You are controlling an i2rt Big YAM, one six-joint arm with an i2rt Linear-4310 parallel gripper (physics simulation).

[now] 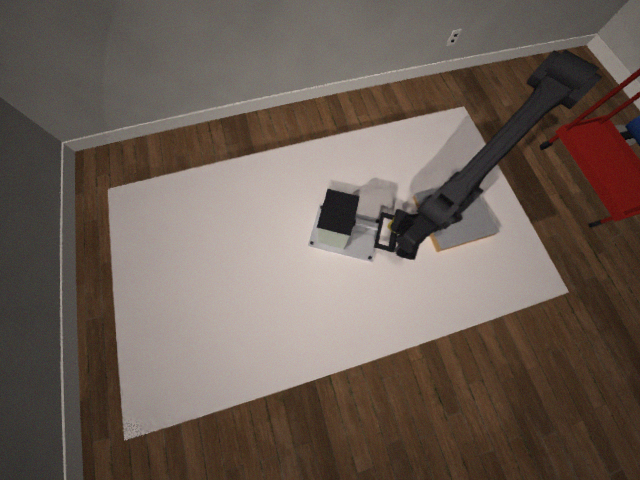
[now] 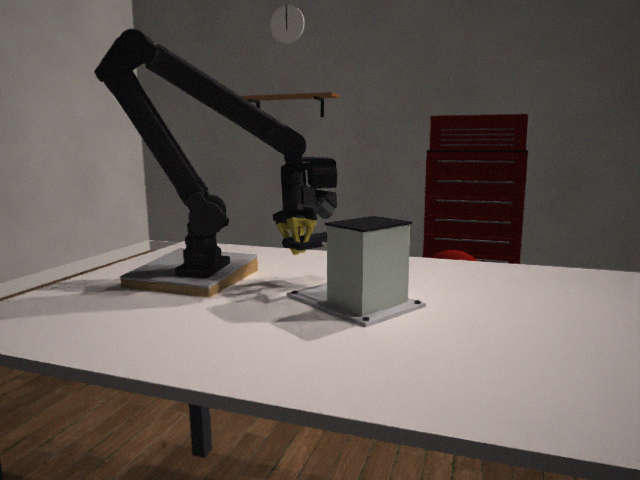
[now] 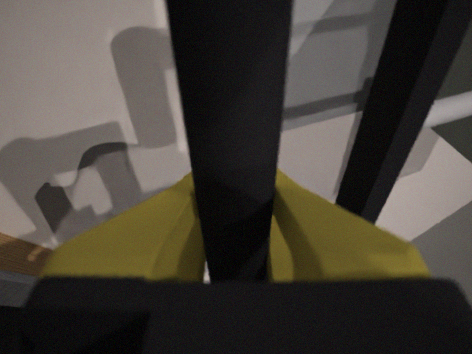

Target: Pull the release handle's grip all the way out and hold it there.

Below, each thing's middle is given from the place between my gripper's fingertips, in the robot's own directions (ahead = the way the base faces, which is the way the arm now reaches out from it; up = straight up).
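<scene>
The grey bolted plate [image 2: 316, 296] is 14 cm ahead of my hand, 5 cm to the right of it and 8 cm below it.
</scene>
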